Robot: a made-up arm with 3 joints. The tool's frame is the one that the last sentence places.
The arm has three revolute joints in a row. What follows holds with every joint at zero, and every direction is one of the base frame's. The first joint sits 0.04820 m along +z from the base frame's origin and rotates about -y. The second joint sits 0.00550 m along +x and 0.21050 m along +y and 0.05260 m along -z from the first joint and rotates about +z. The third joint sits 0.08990 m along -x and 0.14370 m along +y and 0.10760 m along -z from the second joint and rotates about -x. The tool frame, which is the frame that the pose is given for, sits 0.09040 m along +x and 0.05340 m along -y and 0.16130 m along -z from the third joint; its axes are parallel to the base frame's.
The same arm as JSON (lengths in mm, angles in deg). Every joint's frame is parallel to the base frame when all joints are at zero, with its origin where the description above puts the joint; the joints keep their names.
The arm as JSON. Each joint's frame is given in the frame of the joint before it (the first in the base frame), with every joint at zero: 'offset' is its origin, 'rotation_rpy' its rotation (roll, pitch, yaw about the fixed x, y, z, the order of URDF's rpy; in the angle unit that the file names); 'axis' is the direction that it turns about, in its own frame. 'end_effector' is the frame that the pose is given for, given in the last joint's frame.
{"length_unit": "mm", "angle_unit": "deg", "chain": [
  {"id": "joint 1", "offset": [0.0, 0.0, 48.2], "rotation_rpy": [0.0, 0.0, 0.0], "axis": "-y"},
  {"id": "joint 2", "offset": [5.5, 210.5, -52.6], "rotation_rpy": [0.0, 0.0, 0.0], "axis": "+z"},
  {"id": "joint 3", "offset": [-89.9, 143.7, -107.6], "rotation_rpy": [0.0, 0.0, 0.0], "axis": "-x"}
], "end_effector": {"offset": [90.4, -53.4, -161.3], "rotation_rpy": [0.0, 0.0, 0.0]}}

